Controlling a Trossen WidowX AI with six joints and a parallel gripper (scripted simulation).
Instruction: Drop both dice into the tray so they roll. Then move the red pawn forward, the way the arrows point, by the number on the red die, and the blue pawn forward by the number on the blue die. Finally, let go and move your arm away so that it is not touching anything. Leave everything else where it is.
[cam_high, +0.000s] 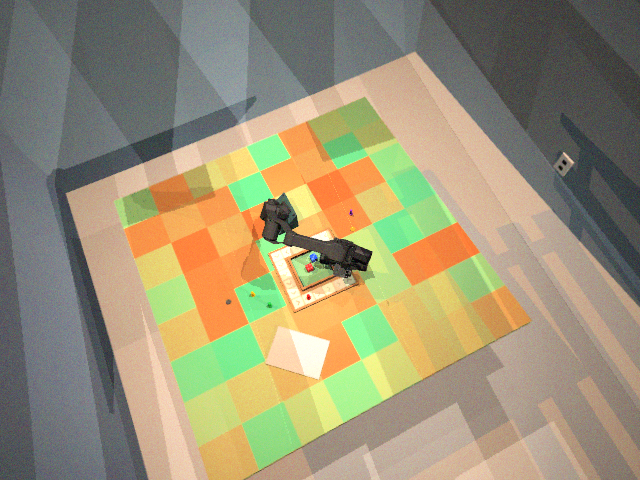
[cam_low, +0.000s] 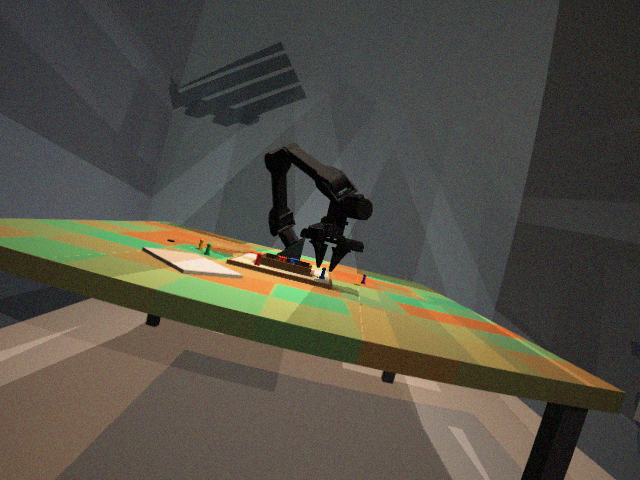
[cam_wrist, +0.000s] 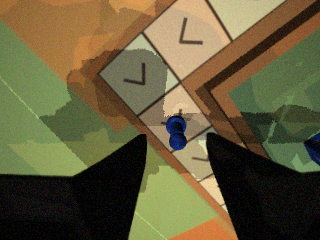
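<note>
Now: gripper tip 10 mm above the blue pawn. The rest, counted from my gripper tip: purple pawn 200 mm behind, 180 mm to the left, 20 mm below; then red pawn 190 mm to the right, 20 mm ahead, 10 mm below; then yellow disc 150 mm to the left, 140 mm behind, 40 mm below.
</note>
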